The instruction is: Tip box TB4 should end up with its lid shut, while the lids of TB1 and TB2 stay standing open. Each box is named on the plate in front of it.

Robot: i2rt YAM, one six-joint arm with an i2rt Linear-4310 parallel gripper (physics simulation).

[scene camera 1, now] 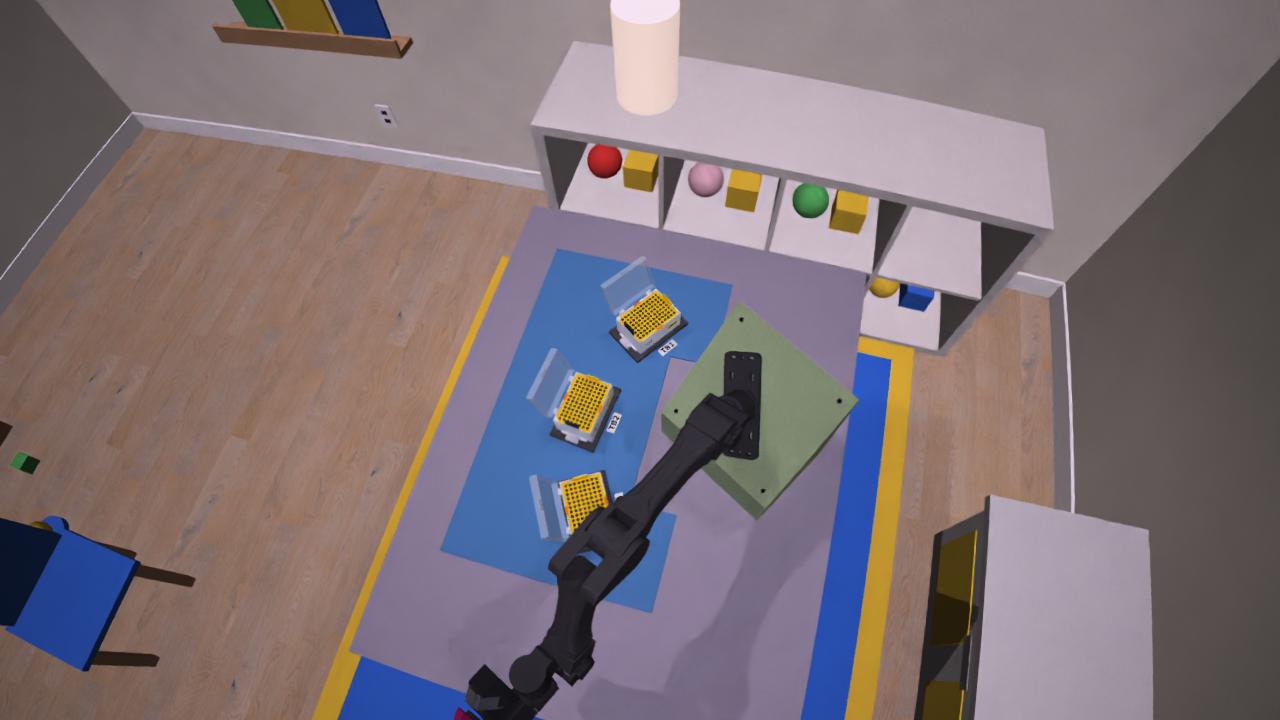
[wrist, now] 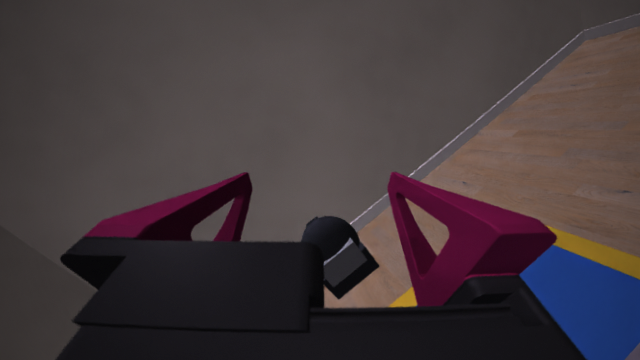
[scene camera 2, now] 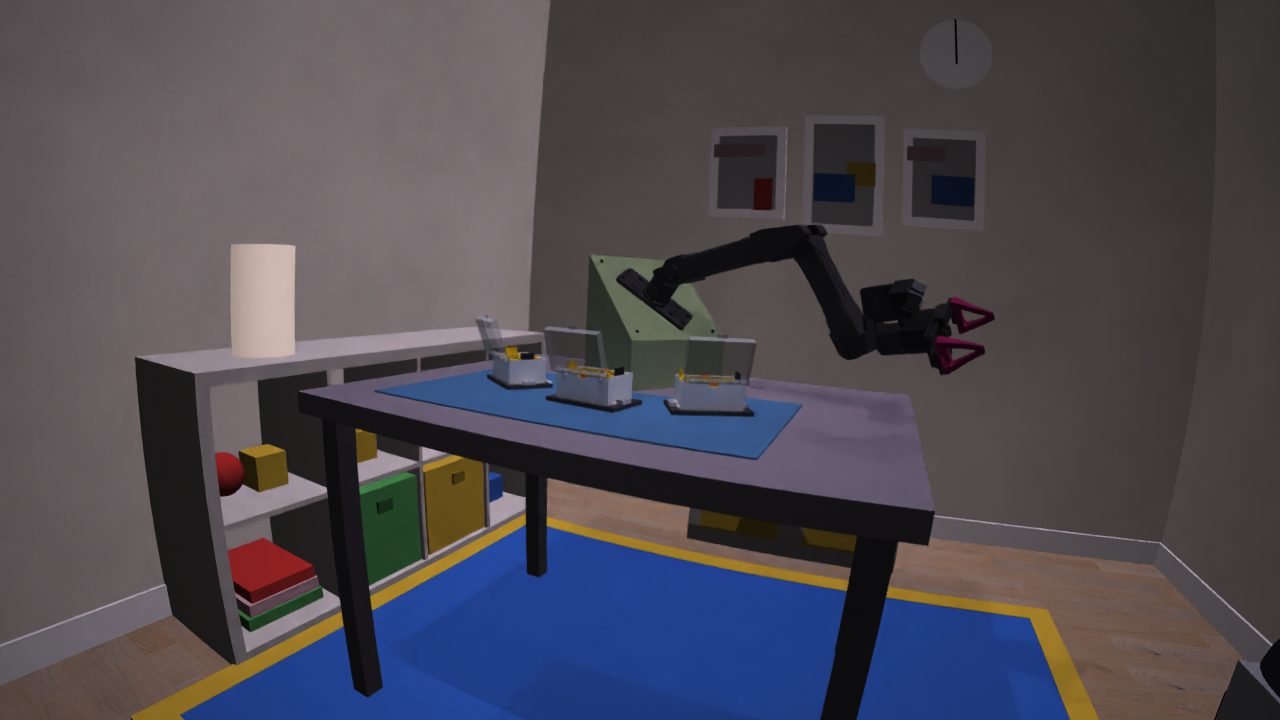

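Observation:
Clear lid (scene camera 2: 709,360). Another clear lid (scene camera 1: 554,376). Further clear lid (scene camera 1: 627,286). My gripper (scene camera 2: 989,332), also (wrist: 319,180).

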